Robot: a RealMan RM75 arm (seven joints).
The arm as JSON. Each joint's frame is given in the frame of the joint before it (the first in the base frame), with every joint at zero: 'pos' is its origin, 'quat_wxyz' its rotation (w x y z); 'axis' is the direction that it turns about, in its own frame. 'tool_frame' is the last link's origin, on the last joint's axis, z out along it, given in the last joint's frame.
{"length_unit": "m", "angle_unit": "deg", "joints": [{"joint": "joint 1", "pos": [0.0, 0.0, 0.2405], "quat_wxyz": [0.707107, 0.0, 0.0, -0.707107], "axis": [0.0, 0.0, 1.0]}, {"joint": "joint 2", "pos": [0.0, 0.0, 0.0], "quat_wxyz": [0.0, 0.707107, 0.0, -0.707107], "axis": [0.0, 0.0, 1.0]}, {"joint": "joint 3", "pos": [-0.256, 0.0, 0.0], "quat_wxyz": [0.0, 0.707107, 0.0, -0.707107], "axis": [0.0, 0.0, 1.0]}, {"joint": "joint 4", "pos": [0.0, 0.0, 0.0], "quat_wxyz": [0.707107, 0.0, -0.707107, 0.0], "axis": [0.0, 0.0, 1.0]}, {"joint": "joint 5", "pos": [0.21, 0.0, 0.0], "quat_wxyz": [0.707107, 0.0, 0.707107, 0.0], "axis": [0.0, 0.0, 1.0]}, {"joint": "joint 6", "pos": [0.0, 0.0, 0.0], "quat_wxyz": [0.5, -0.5, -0.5, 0.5], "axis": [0.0, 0.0, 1.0]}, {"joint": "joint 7", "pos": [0.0, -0.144, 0.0], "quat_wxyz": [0.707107, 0.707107, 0.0, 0.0], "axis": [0.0, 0.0, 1.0]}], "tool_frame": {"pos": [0.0, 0.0, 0.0], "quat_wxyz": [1.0, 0.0, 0.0, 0.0]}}
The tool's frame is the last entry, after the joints.
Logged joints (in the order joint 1, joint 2, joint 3, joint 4, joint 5, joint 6, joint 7), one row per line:
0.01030 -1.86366 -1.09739 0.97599 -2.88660 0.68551 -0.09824
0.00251 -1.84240 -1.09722 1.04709 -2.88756 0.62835 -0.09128
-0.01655 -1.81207 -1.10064 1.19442 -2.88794 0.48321 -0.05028
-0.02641 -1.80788 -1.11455 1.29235 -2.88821 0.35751 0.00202
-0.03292 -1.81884 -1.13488 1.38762 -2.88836 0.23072 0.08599
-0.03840 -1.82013 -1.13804 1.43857 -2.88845 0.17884 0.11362
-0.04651 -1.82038 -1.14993 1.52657 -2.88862 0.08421 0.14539
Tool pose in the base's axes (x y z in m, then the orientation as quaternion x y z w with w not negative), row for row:
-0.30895 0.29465 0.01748 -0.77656 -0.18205 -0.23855 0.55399
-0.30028 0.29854 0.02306 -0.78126 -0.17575 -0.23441 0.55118
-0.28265 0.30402 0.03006 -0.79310 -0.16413 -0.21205 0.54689
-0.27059 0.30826 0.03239 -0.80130 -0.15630 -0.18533 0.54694
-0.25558 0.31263 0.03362 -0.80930 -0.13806 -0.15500 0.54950
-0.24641 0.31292 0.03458 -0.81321 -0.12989 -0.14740 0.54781
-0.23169 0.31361 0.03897 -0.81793 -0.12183 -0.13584 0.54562
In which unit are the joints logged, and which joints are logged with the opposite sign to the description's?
The joints are logged in radians. Opposite sign: joint 1, joint 4, joint 5.
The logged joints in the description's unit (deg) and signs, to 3 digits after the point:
-0.590 -106.780 -62.876 -55.920 165.390 39.277 -5.629
-0.144 -105.562 -62.866 -59.994 165.445 36.002 -5.230
0.948 -103.824 -63.062 -68.435 165.467 27.686 -2.881
1.513 -103.584 -63.859 -74.046 165.482 20.484 0.116
1.886 -104.212 -65.024 -79.505 165.491 13.219 4.927
2.200 -104.286 -65.205 -82.424 165.496 10.247 6.510
2.665 -104.300 -65.886 -87.466 165.506 4.825 8.330

